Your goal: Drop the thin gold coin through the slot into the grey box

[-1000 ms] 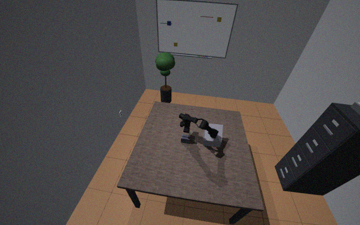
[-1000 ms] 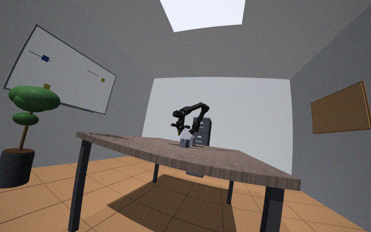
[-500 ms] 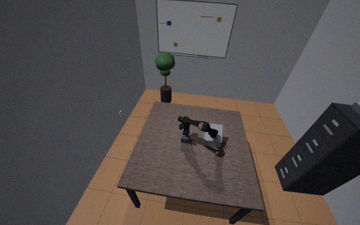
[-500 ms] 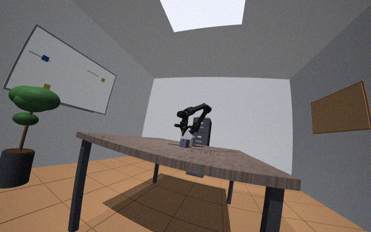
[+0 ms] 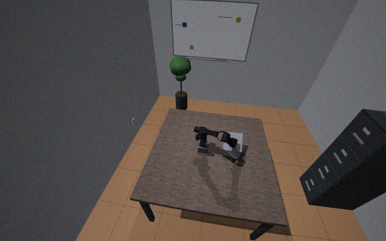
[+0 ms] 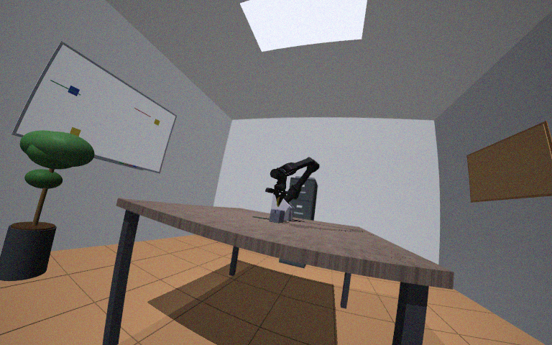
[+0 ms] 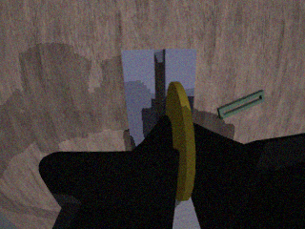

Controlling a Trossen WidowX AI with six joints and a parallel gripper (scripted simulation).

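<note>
Right now the gold coin is 2 cm above my gripper tip.
</note>
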